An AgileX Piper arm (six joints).
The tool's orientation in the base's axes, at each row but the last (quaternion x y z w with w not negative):
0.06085 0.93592 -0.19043 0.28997
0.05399 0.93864 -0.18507 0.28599
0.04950 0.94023 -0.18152 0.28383
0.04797 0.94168 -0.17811 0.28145
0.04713 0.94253 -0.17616 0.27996
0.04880 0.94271 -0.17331 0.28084
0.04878 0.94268 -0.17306 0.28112
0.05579 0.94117 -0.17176 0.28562
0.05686 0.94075 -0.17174 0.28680
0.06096 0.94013 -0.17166 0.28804
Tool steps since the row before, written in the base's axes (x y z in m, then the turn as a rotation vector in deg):
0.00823 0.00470 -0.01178 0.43 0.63 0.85
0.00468 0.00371 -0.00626 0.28 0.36 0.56
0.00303 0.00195 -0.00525 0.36 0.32 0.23
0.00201 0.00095 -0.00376 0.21 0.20 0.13
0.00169 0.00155 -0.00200 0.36 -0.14 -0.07
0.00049 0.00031 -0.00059 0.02 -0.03 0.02
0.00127 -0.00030 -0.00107 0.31 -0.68 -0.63
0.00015 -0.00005 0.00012 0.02 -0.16 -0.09
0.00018 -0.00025 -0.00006 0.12 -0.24 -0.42
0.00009 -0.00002 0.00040 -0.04 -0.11 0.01
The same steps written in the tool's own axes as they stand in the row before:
-0.00010 0.00995 0.01138 -0.83 0.40 -0.67
-0.00042 0.00639 0.00582 -0.55 0.21 -0.42
0.00035 0.00405 0.00490 -0.43 0.30 -0.11
0.00037 0.00243 0.00361 -0.25 0.19 -0.07
-0.00034 0.00238 0.00187 -0.26 -0.04 0.29
-0.00009 0.00056 0.00060 -0.03 -0.03 0.01
-0.00048 0.00028 0.00159 0.09 -0.39 0.89
-0.00019 -0.00005 0.00000 0.03 -0.12 0.14
-0.00012 -0.00018 0.00023 0.13 -0.08 0.47
-0.00030 -0.00011 -0.00026 0.03 -0.11 0.01

